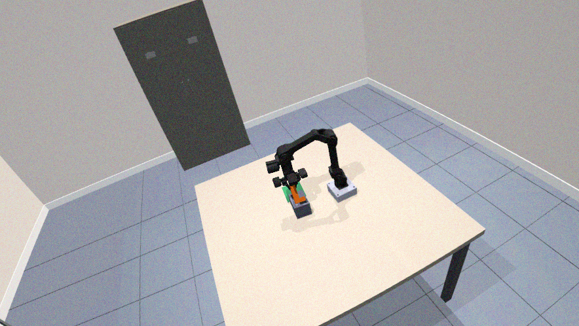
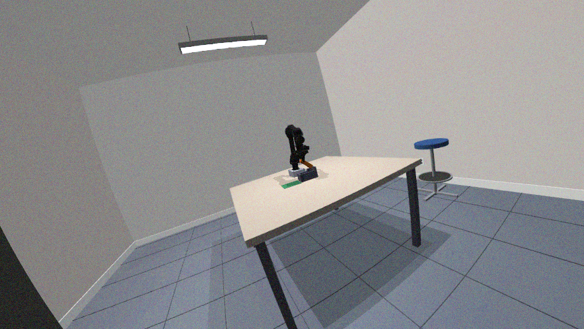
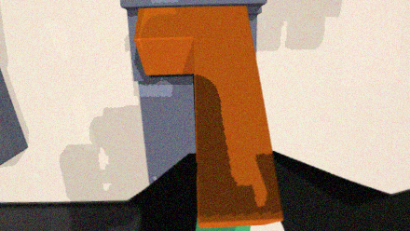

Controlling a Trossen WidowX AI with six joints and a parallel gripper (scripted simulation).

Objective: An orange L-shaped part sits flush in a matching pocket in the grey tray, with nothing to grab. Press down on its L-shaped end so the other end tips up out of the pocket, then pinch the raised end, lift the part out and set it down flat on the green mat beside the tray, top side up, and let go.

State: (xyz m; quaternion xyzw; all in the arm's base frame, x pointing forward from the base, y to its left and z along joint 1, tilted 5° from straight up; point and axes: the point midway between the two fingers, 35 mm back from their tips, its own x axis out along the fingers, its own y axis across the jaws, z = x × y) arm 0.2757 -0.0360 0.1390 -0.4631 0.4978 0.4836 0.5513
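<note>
Right now the green mat is 170 mm below my gripper tip, 140 mm to the right of it and 30 mm behind it. Round my gripper tip: orange L-shaped part: 30 mm to the left, 30 mm below, 10 mm behind.
</note>
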